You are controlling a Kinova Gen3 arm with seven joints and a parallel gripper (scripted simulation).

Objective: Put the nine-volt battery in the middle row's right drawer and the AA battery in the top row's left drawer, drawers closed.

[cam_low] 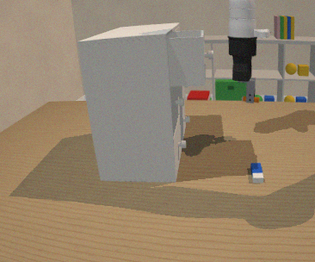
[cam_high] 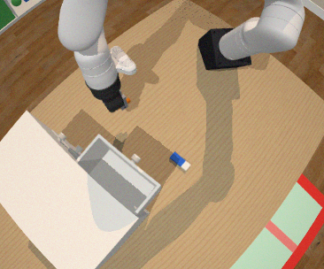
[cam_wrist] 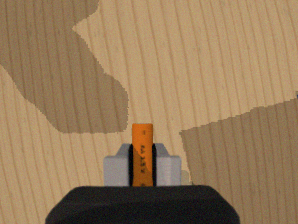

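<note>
Now: the blue-and-white nine-volt battery 10 mm ahead of my hand, 230 mm to the left of it and 110 mm below it. Also, from my hand: orange AA battery (10 mm below).
</note>
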